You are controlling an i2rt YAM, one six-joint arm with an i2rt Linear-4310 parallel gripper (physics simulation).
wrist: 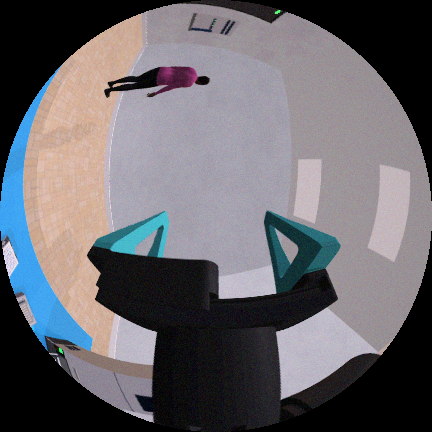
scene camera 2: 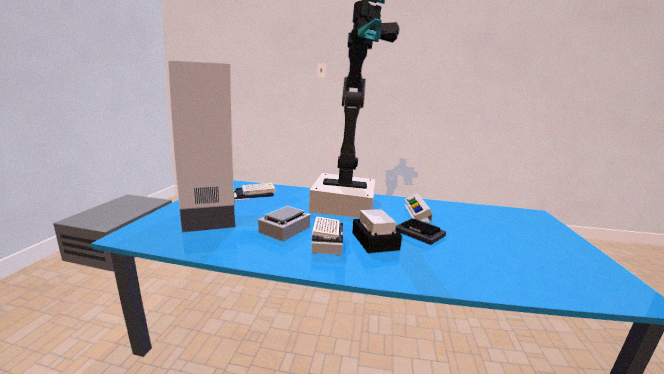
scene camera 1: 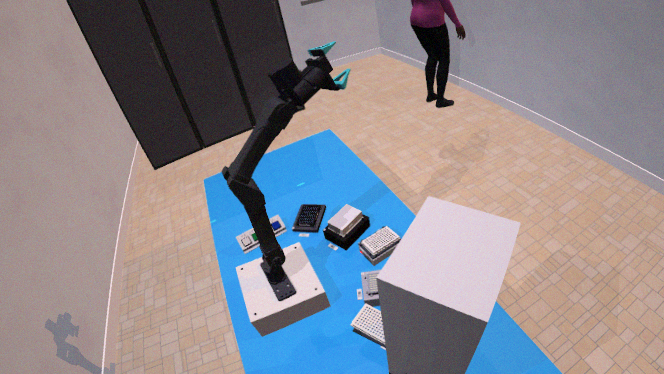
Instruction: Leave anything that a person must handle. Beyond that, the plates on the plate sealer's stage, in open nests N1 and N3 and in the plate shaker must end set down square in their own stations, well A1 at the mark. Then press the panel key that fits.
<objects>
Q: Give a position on a tall grey cabinet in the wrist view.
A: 133, 379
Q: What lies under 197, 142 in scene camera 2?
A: A tall grey cabinet.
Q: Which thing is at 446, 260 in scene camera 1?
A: A tall grey cabinet.
</objects>
